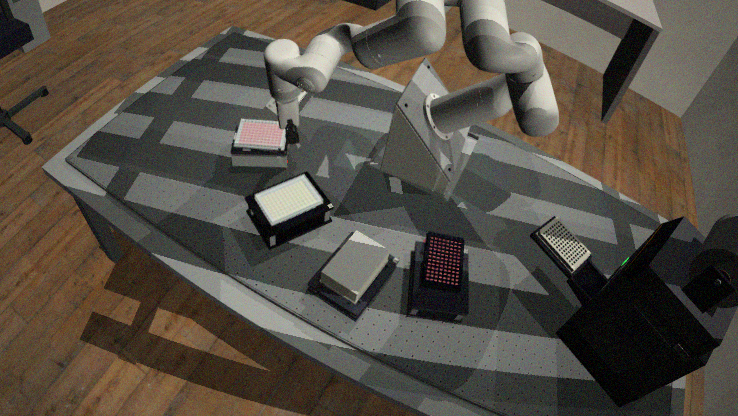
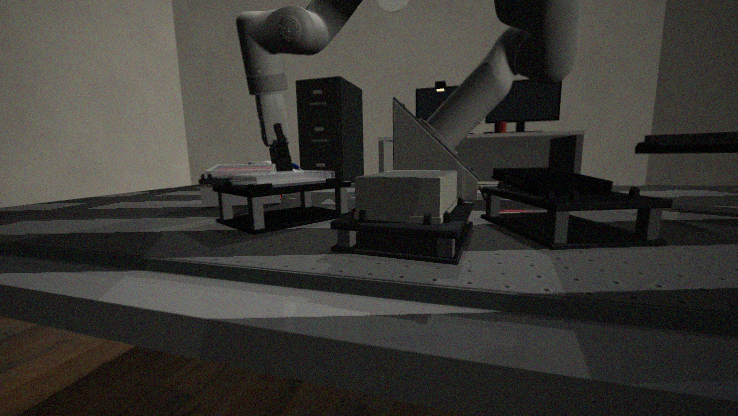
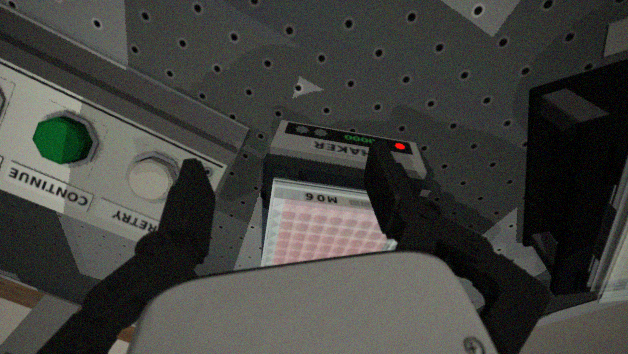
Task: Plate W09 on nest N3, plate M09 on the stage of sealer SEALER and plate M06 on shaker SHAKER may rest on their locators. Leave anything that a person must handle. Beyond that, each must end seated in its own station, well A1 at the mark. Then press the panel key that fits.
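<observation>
My gripper (image 1: 292,138) (image 2: 281,161) (image 3: 289,169) is open and empty above the shaker's side nearer the arm base. Plate M06 (image 1: 259,133) (image 2: 240,168) (image 3: 325,230), with pink wells, lies on the shaker (image 1: 258,161) (image 3: 345,148); whether it is fully down is unclear. The shaker shows a red light. A pale yellow plate (image 1: 289,198) (image 2: 289,178) lies on a black nest (image 1: 281,233). A dark plate with red wells (image 1: 443,258) lies on another nest (image 1: 439,302). A pale plate (image 1: 564,242) sits at the sealer (image 1: 635,330). Labels W09, M09 and N3 are not readable.
A tall grey block (image 1: 354,268) (image 2: 403,196) stands on the middle nest (image 1: 335,304) (image 2: 397,227). The key panel (image 3: 112,155) lies beside the shaker, with a green CONTINUE key (image 3: 62,140) and a white RETRY key (image 3: 151,177). The arm's wedge base (image 1: 413,134) stands behind the nests.
</observation>
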